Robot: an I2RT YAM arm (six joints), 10 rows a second.
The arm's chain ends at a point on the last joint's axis. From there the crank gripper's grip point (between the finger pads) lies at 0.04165 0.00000 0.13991 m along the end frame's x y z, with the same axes.
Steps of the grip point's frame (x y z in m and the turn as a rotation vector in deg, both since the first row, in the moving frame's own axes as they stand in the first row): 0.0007, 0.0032, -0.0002, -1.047, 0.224, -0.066; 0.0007, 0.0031, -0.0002, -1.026, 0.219, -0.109; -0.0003, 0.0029, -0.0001, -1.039, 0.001, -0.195; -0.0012, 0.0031, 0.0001, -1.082, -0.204, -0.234; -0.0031, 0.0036, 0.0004, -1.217, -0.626, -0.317; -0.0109, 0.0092, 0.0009, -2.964, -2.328, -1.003; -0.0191, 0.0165, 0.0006, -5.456, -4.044, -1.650
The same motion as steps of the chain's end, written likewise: 0.0002, 0.0007, 0.0000, -1.047, 0.224, -0.066; 0.0002, 0.0007, 0.0000, -1.026, 0.219, -0.109; -0.0003, 0.0005, -0.0001, -1.039, 0.001, -0.195; -0.0007, 0.0006, 0.0000, -1.082, -0.204, -0.234; -0.0016, 0.0008, 0.0000, -1.217, -0.626, -0.317; -0.0052, 0.0026, -0.0005, -2.964, -2.328, -1.003; -0.0093, 0.0041, -0.0014, -5.456, -4.044, -1.650
